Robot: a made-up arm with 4 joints.
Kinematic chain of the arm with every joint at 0, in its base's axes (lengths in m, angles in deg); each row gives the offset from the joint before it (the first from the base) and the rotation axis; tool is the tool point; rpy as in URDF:
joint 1: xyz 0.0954 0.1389 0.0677 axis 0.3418 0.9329 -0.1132
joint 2: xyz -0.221 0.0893 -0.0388 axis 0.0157 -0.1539 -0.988
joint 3: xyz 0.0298 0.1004 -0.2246 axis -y
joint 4: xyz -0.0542 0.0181 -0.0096 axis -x
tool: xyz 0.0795 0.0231 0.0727 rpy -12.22 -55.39 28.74
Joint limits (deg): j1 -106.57..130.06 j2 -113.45..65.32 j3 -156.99..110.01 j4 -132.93..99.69
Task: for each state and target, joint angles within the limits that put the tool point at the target. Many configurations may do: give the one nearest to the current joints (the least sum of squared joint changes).
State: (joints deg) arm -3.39 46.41 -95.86 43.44
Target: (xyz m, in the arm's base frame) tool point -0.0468 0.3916 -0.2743
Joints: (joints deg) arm -10.21 -5.30 -108.56 39.99
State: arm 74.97 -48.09 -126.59 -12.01
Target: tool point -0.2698 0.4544 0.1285
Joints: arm 51.65 -35.52 -125.45 5.44
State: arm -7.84 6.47 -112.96 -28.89
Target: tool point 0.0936 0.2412 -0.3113
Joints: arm -28.74 0.46 -126.19 -48.76
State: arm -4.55 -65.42 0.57 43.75
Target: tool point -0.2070 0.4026 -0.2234
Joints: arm -2.51 -36.43 -5.43 71.74
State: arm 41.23 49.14 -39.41 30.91
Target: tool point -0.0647 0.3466 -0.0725
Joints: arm 44.71 42.76 -79.25 16.36
